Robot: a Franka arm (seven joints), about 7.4 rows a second.
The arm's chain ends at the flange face. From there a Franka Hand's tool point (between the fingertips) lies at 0.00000 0.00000 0.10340 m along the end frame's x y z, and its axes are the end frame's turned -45 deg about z.
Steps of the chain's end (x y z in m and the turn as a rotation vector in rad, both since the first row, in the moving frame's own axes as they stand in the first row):
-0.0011 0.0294 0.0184 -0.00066 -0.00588 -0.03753
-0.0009 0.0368 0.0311 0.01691 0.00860 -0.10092
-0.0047 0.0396 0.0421 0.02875 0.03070 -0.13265
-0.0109 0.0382 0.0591 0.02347 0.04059 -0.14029
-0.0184 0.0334 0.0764 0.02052 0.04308 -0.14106
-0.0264 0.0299 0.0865 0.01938 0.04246 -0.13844
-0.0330 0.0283 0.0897 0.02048 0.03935 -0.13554
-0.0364 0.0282 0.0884 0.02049 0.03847 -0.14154
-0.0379 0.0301 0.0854 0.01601 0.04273 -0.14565
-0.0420 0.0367 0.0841 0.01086 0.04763 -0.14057
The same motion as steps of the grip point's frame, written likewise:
-0.0221 0.0196 0.0184 0.00369 -0.00462 -0.03753
-0.0248 0.0247 0.0311 0.00588 0.01804 -0.10092
-0.0270 0.0245 0.0420 -0.00138 0.04204 -0.13265
-0.0300 0.0202 0.0590 -0.01211 0.04530 -0.14029
-0.0319 0.0119 0.0763 -0.01595 0.04497 -0.14106
-0.0352 0.0038 0.0864 -0.01632 0.04373 -0.13844
-0.0389 -0.0022 0.0896 -0.01334 0.04231 -0.13554
-0.0413 -0.0048 0.0883 -0.01271 0.04169 -0.14154
-0.0437 -0.0039 0.0853 -0.01889 0.04154 -0.14565
-0.0512 -0.0014 0.0840 -0.02600 0.04136 -0.14057

